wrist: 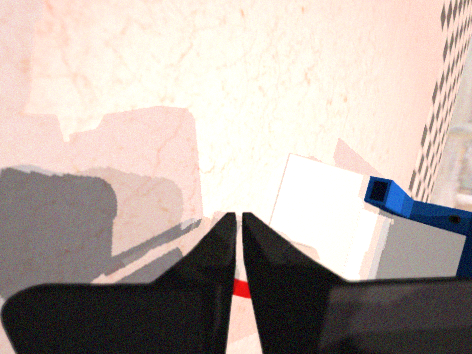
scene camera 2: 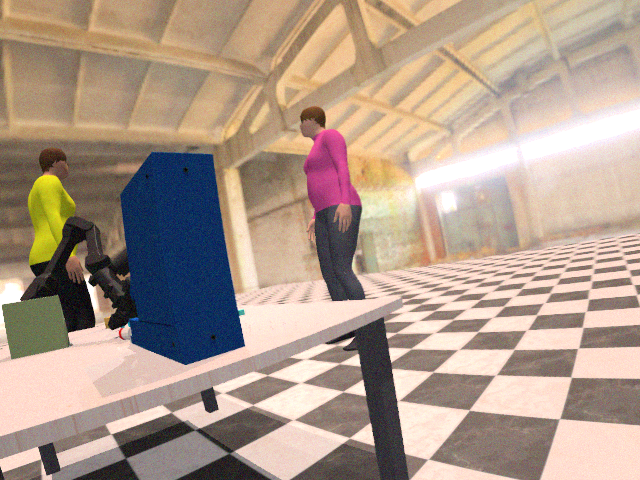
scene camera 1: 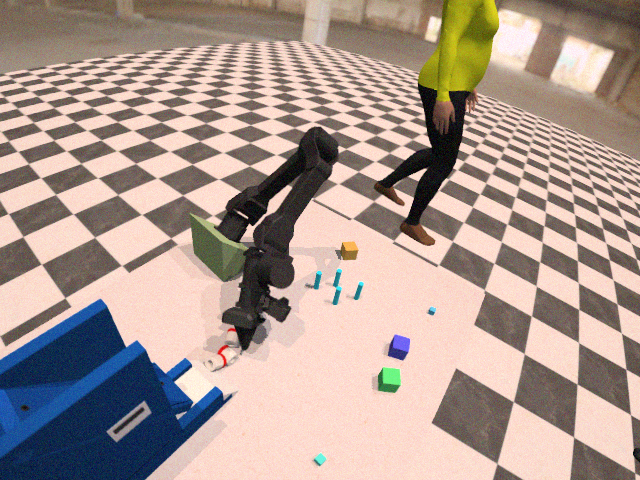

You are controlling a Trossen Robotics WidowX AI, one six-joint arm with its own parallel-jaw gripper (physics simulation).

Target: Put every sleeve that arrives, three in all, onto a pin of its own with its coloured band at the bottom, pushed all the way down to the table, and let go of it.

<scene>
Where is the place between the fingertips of the gripper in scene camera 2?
144,324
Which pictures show the gripper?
The wrist view, scene camera 2 and scene camera 1: all of them.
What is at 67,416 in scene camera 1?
A blue dispenser.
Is the gripper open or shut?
Shut.
</scene>
